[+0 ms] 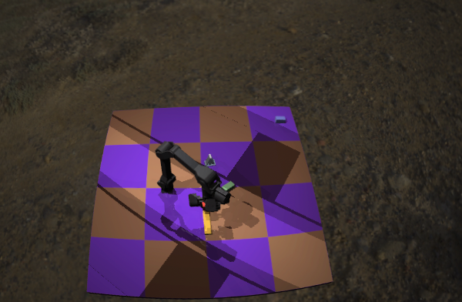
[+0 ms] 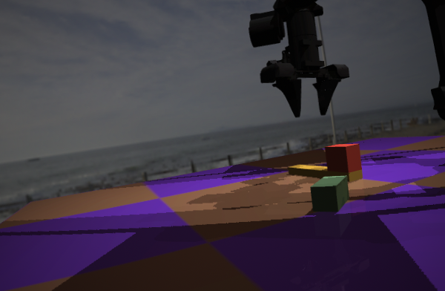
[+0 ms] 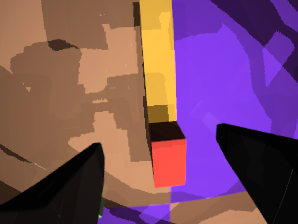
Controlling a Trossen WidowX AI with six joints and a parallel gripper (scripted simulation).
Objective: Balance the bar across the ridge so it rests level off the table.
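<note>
My gripper tip is 120 mm short of the green block, 180 mm to the right of it and 110 mm above it. The rest, counted from my gripper tip: light-blue block (510 mm ahead, 690 mm to the left, 110 mm below).
</note>
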